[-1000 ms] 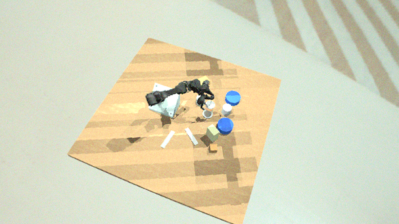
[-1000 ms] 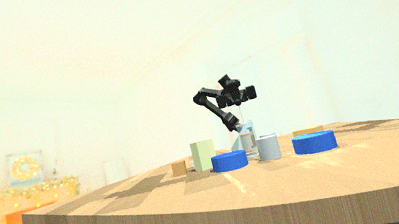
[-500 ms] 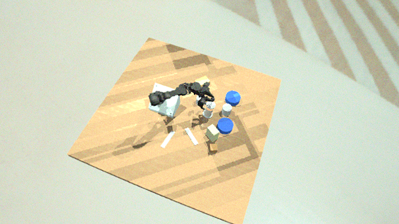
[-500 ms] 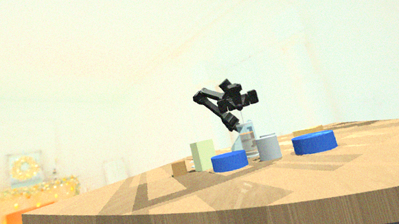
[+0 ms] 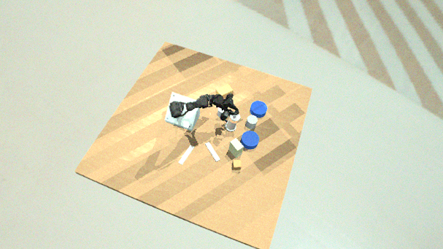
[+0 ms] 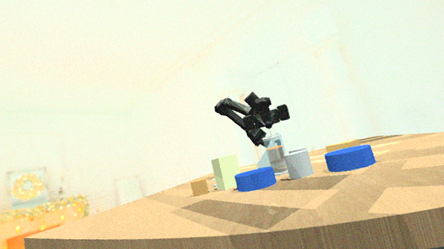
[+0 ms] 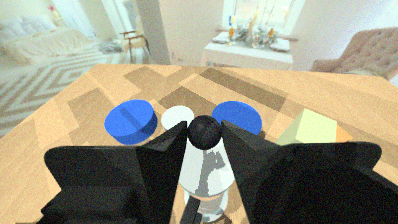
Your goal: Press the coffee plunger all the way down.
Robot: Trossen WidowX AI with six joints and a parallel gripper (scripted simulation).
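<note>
The coffee press is 90 mm below my gripper tip and 30 mm behind it. The rest, counted from my gripper tip: pale green block 180 mm to the right, 130 mm below, 60 mm ahead; tan cube 280 mm to the right, 160 mm below, 100 mm ahead.
</note>
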